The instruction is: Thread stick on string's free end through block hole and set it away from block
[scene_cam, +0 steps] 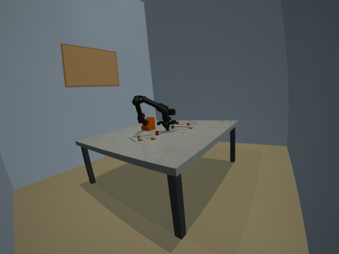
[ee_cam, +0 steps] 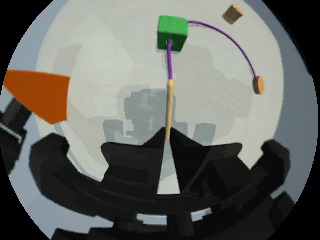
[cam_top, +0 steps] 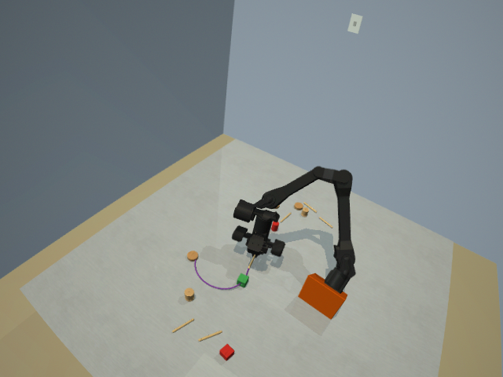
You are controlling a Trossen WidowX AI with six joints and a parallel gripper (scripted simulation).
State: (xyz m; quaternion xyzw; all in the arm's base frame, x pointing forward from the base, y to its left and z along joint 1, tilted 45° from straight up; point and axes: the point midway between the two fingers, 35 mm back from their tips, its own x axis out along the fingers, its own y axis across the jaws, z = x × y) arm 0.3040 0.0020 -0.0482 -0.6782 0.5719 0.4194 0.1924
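Right now the thin wooden stick is 1 cm behind my gripper tip, 4 cm to the left of it and 1 cm above it. From my gripper tip the other things lie so: red cube: 18 cm behind, 34 cm to the left, 2 cm above; red cylinder: 3 cm ahead, 17 cm to the right, 2 cm above; green block: 4 cm behind, 12 cm to the left, 2 cm above.
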